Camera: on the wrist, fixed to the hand. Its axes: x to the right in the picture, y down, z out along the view.
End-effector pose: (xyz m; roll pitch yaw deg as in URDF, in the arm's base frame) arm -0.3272 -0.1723 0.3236 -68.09 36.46 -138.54
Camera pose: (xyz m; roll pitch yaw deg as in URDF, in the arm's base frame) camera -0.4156 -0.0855 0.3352 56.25 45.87 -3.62
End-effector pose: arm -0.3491 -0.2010 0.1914 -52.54 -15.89 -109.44
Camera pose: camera -0.4669 -0.1652 0.1730 -22.42 42.07 -36.93
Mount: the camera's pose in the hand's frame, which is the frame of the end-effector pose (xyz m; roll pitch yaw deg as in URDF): 0.0002 -0.0596 -0.1093 1.22 -7.64 88.20
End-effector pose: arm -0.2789 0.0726 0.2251 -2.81 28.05 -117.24
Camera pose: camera -0.3138 0.1466 0.1312 29.22 -3.42 -31.09
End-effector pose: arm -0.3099 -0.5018 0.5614 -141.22 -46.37 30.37
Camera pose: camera -0.3752 -0.5655 0.6461 -121.78 28.50 -21.25
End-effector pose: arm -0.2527 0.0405 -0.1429 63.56 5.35 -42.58
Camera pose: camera -0.2113 0.0993 -0.2445 21.89 -69.92 27.11
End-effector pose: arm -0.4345 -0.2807 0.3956 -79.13 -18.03 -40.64
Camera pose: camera -0.5205 -0.3632 0.4317 -47.20 63.08 3.86
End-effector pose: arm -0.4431 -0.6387 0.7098 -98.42 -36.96 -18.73
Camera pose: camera -0.5175 -0.7184 0.7698 -90.01 51.25 -19.97
